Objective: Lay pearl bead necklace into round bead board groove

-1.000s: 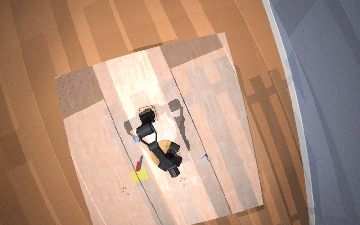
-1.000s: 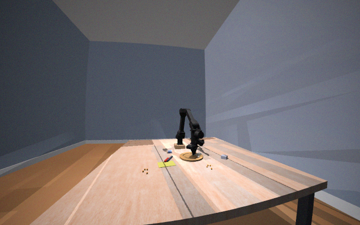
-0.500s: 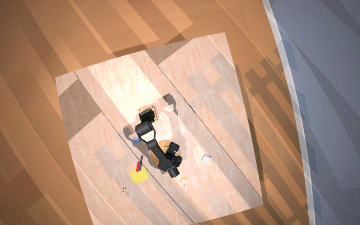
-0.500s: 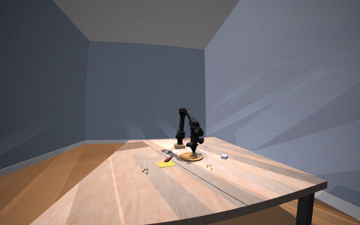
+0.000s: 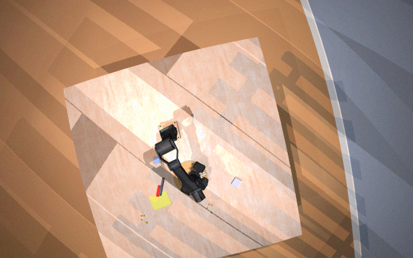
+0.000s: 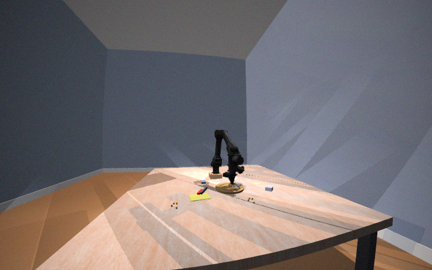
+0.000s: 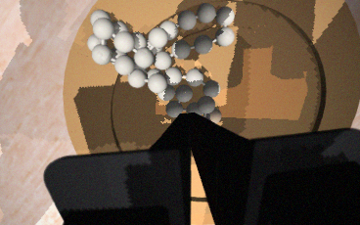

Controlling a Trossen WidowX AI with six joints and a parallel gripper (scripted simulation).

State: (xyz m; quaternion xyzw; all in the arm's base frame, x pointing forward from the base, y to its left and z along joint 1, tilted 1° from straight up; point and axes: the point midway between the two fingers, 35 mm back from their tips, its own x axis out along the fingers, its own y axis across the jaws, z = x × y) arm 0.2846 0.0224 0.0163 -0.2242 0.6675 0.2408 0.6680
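My gripper tip is 3 cm to the left of the round bead board, 1 cm short of it and 1 cm above it. Round my gripper tip: grey block: 21 cm to the left, 14 cm ahead, 1 cm below; blue block: 17 cm to the right, 16 cm behind, 2 cm below; red marker: 23 cm to the right, 2 cm below.
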